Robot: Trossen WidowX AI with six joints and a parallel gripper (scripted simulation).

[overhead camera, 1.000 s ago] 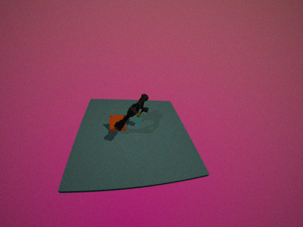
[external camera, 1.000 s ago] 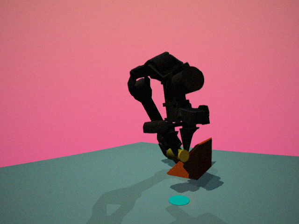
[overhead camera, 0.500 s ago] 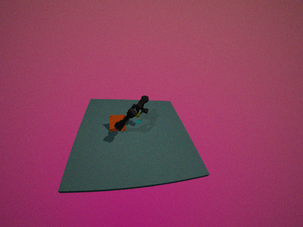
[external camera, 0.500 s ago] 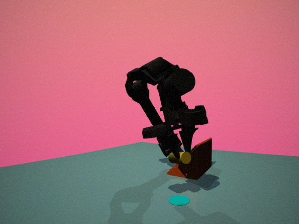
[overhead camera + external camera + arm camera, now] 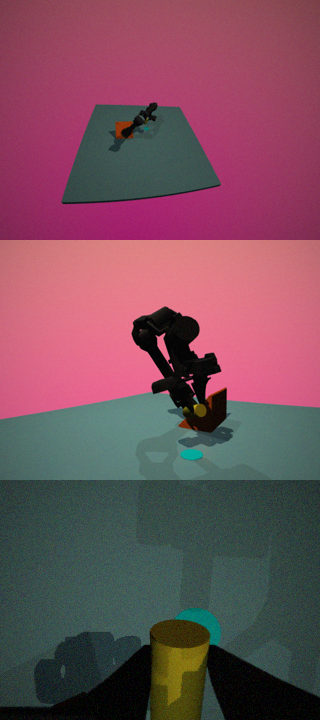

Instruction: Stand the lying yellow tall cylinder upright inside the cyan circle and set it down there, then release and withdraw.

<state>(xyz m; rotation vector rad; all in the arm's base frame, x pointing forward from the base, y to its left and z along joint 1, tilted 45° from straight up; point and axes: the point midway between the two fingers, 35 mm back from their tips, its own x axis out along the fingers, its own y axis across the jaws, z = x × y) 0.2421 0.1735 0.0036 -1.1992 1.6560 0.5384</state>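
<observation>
Now: gripper tip 1 cm short of the cyan circle, 1 cm to the left of it and 13 cm above it. From my gripper tip the other things lie so: yellow cylinder: 1 cm behind, 2 cm to the right, 1 cm below.
</observation>
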